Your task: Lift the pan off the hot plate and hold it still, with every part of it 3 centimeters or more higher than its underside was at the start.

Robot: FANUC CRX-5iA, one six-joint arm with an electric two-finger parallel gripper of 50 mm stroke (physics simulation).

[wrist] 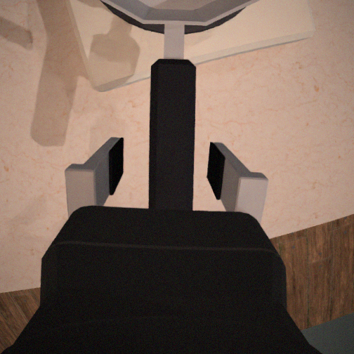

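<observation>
The pan (175, 17) shows in part at the top edge of the wrist view, a grey body with a dark round shape below its rim. Its black handle (173, 120) runs from a short grey neck down the middle of the view, and its near end is hidden behind the black gripper body. My gripper (165, 157) is open, with one finger on each side of the handle and a gap on both sides; neither pad touches it. The pale hot plate (280, 31) lies beneath the pan. The pan's underside is hidden.
The light, speckled table top (280, 120) lies under the handle and fingers. Its near edge curves across the lower part of the view, with brown wood floor (320, 265) beyond it. Shadows fall on the table and hot plate at the upper left.
</observation>
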